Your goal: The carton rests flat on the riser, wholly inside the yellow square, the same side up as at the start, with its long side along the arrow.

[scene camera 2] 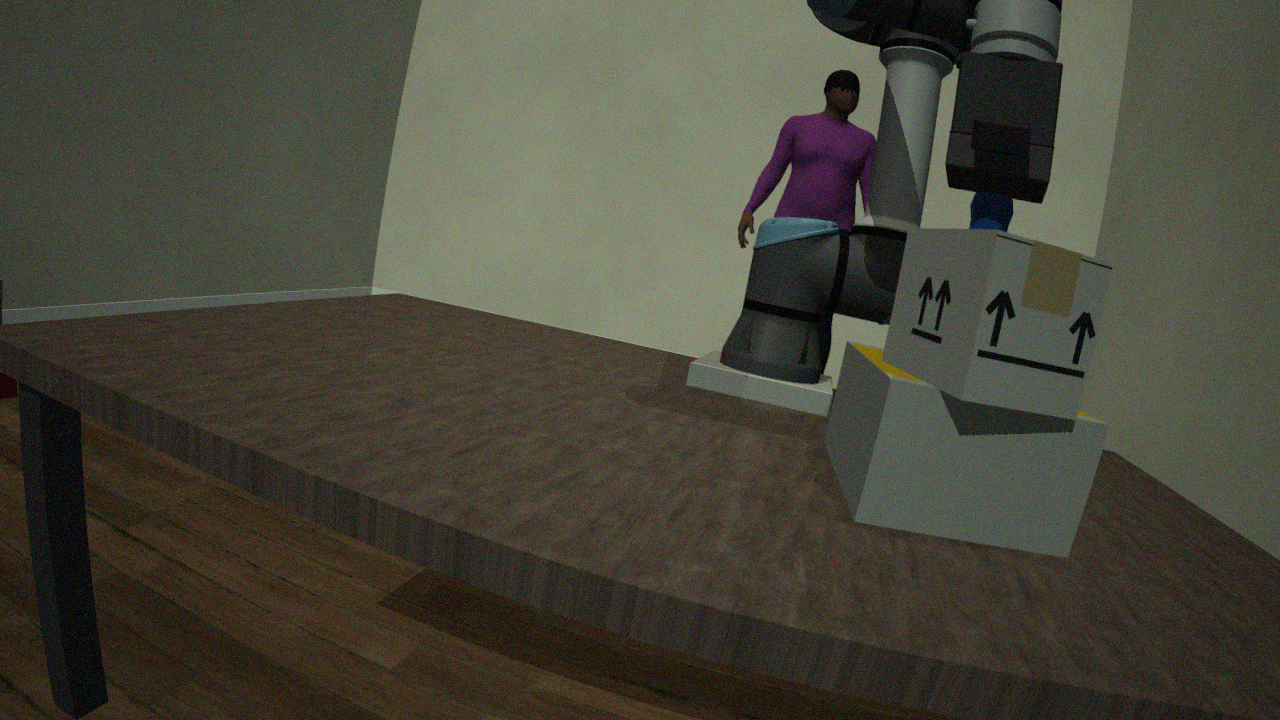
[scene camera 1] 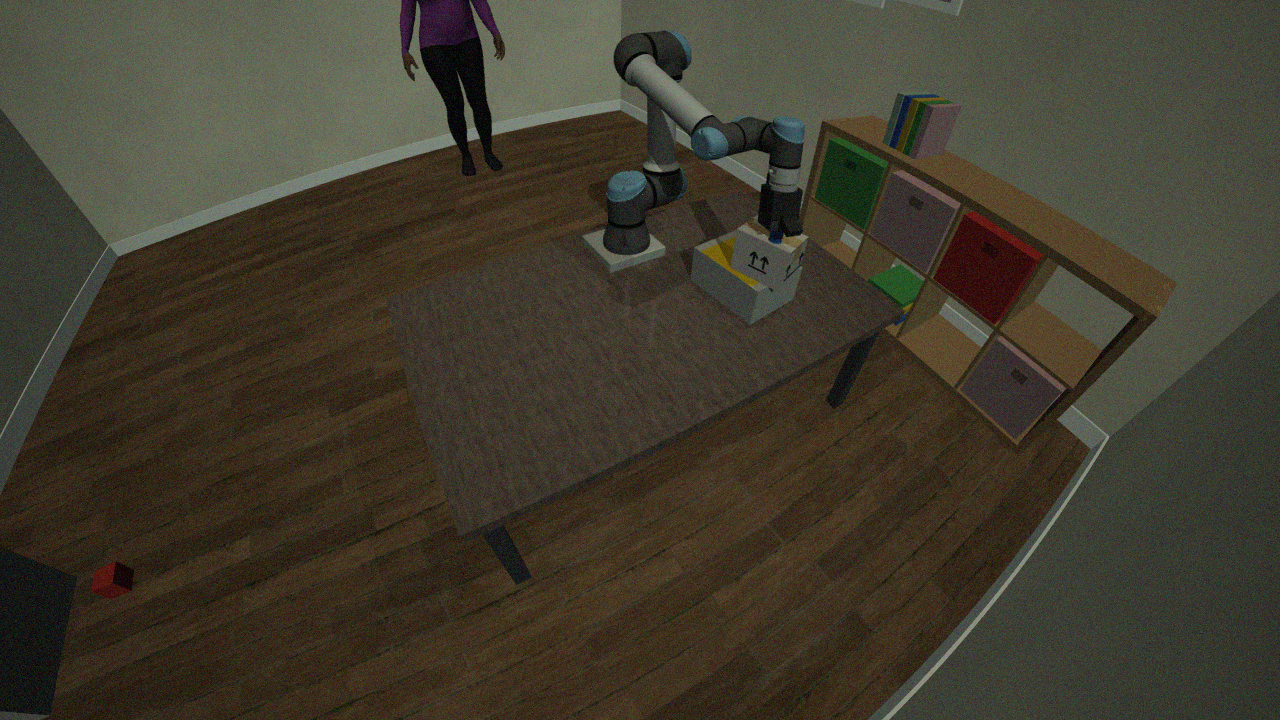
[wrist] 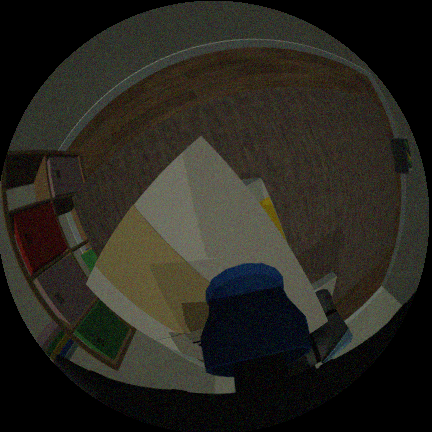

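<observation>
The white carton (scene camera 1: 759,257) (scene camera 2: 1029,333) (wrist: 240,235) sits on the grey riser (scene camera 1: 725,288) (scene camera 2: 975,488) (wrist: 255,187), tape side up, its printed arrows pointing up. It looks level but is turned relative to the riser. In scene camera 2 its lower near corner juts past the riser's near top edge and casts a shadow on the side face. Parts of the yellow square (scene camera 1: 718,254) (scene camera 2: 881,360) (wrist: 272,215) show beside it; the riser's arrow is hidden. My suction gripper (scene camera 1: 775,239) (scene camera 2: 991,226) (wrist: 245,280) is open, its blue cup at the carton's top; contact is unclear.
The riser stands on the brown table (scene camera 1: 537,385) (scene camera 2: 447,447), beside the robot's base plate (scene camera 1: 626,259) (scene camera 2: 760,386). A shelf unit (scene camera 1: 1074,219) with coloured bins stands beyond the table. A person (scene camera 1: 452,62) (scene camera 2: 823,170) stands behind the arm.
</observation>
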